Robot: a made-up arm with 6 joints.
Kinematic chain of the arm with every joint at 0, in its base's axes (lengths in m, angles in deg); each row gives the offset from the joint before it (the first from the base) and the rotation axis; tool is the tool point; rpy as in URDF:
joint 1: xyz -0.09 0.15 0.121 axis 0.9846 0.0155 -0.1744
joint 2: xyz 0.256 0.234 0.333 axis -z
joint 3: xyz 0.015 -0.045 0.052 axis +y
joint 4: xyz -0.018 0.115 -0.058 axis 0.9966 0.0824 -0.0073
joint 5: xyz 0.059 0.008 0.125 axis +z
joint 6: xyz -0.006 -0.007 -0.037 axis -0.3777 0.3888 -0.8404
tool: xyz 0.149 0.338 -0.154 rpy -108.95 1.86 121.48
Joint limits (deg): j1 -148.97..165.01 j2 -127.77..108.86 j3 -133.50..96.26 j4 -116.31..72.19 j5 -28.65..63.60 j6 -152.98..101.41
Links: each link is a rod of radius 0.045 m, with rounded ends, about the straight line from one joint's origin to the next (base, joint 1, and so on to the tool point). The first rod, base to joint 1, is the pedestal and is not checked.
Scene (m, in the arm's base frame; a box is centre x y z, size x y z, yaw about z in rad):
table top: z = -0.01
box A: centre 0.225 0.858 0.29 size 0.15 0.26 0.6 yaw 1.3
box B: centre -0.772 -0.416 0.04 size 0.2 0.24 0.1 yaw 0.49
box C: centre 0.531 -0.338 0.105 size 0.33 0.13 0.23 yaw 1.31
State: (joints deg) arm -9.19 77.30 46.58 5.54 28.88 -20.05
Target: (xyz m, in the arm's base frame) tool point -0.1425 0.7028 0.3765
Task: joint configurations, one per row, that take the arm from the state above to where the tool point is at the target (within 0.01 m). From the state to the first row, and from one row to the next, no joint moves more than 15 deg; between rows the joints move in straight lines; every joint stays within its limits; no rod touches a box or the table.
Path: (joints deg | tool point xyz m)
1: -0.14 75.45 33.82 9.97 33.02 -30.42 | 0.5183 0.5927 0.6222
2: 8.90 73.60 21.05 14.40 37.16 -40.79 | 0.4449 0.5519 0.7208
3: 17.95 71.75 8.29 18.83 41.29 -51.16 | 0.3497 0.5056 0.7742
4: 4.62 60.00 7.29 19.89 48.73 -58.01 | 0.1667 0.6856 0.6657
5: -8.71 48.26 6.28 20.95 56.16 -64.86 | -0.0105 0.7479 0.5131
6: -22.04 36.52 5.28 22.01 63.60 -71.71 | -0.1425 0.7028 0.3765

